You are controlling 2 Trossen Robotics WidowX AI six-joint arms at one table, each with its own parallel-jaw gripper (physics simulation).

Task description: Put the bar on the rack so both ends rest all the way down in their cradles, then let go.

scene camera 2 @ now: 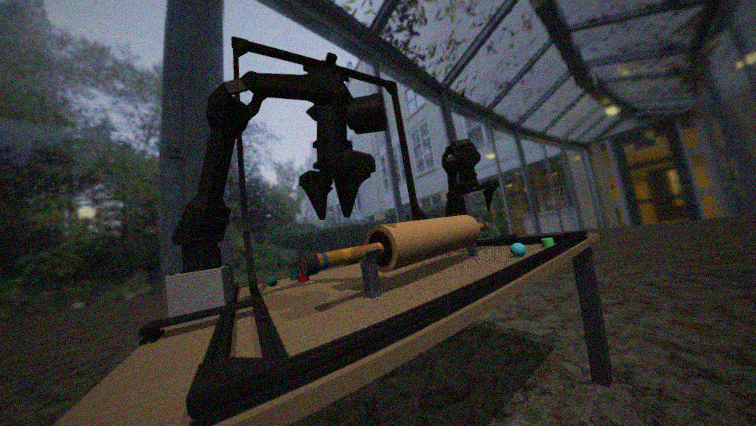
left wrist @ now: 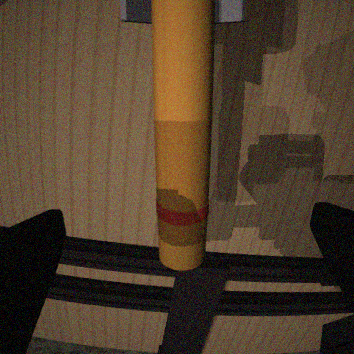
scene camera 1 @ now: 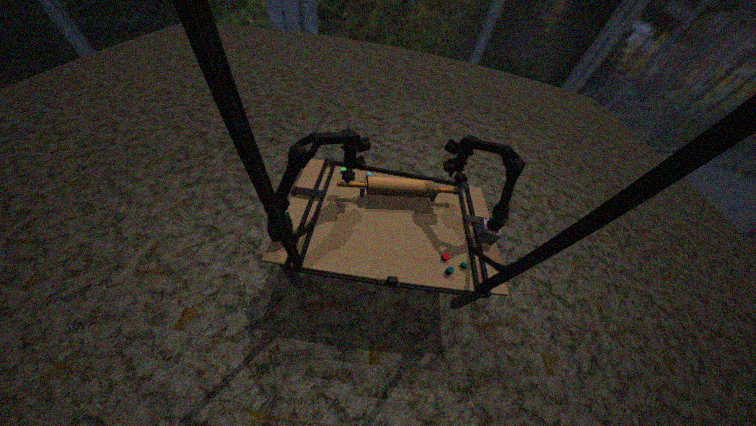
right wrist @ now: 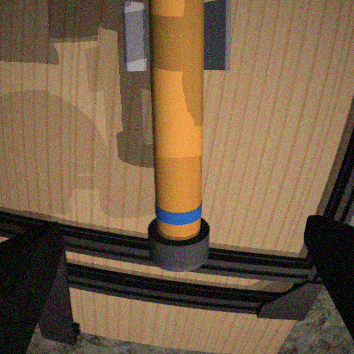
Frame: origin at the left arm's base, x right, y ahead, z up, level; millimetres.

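Seen in the pictures: left gripper, between the fingertips: [scene camera 2: 476, 212] [left wrist: 191, 219]; right gripper, between the fingertips: [scene camera 2: 333, 218] [scene camera 1: 452, 181] [right wrist: 185, 232]; right arm's base, origin of its link: [scene camera 2: 202, 269] [scene camera 1: 492, 226].
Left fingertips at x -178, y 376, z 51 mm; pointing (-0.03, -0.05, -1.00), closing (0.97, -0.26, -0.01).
Observation:
A point is followed by its place in that frame.
The orange bar [scene camera 1: 357, 184] {y 426, x -157, z 9 mm} [scene camera 2: 343, 255] {y 952, x -39, z 0 mm} [left wrist: 182, 75] {y 419, x -168, z 11 mm} [right wrist: 177, 125] {y 930, x -31, z 11 mm} carries a wide tan cylinder [scene camera 1: 399, 185] {y 645, x -79, z 40 mm} [scene camera 2: 433, 240] {y 745, x -133, z -6 mm} around its middle. It has a red band at one end and a blue band with a dark collar at the other. It lies across the rack's two grey cradle posts [scene camera 2: 371, 275] {y 896, x -52, z -50 mm} [scene camera 2: 471, 249] {y 472, x -157, z -70 mm}. Near the blue end it sits in the post's top; the far seat is mostly hidden. My left gripper [scene camera 1: 347, 177] {y 376, x -178, z 51 mm} [left wrist: 191, 219] {y 376, x -178, z 51 mm} is open above the red-banded end. My right gripper [scene camera 2: 334, 215] {y 956, x -30, z 68 mm} [right wrist: 185, 232] {y 956, x -30, z 68 mm} is open above the blue-banded end, apart from the bar.
A red piece [scene camera 1: 445, 256] {y 767, x 340, z -69 mm} [scene camera 2: 302, 277] {y 783, x 328, z -79 mm} and teal pieces [scene camera 1: 449, 270] {y 742, x 417, z -54 mm} [scene camera 1: 463, 264] {y 837, x 408, z -63 mm} lie at the table's lower right in scene camera 1. A light blue ball [scene camera 1: 369, 174] {y 541, x -289, z -57 mm} [scene camera 2: 517, 249] {y 561, x -295, z -70 mm} and a green piece [scene camera 1: 343, 169] {y 392, x -374, z -69 mm} [scene camera 2: 547, 242] {y 411, x -376, z -79 mm} lie beyond the bar. Dark frame rails border the table.

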